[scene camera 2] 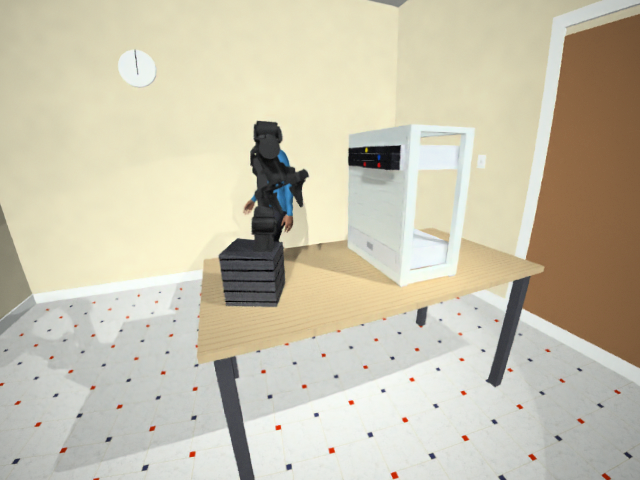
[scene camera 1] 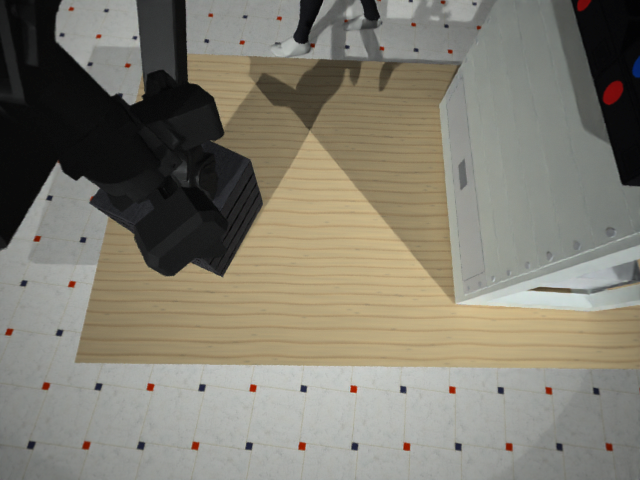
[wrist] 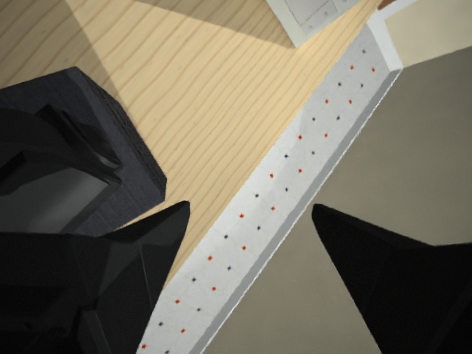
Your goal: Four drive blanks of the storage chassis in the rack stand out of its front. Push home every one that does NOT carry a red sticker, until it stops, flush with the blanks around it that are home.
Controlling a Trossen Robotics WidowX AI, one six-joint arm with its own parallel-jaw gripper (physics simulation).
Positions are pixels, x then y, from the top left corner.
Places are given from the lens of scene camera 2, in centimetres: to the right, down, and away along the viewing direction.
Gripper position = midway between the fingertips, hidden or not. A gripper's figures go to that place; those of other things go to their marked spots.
my gripper [scene camera 2: 291, 210]: -9, -9, 85
white rack [scene camera 2: 381, 195]: 26, -18, 111
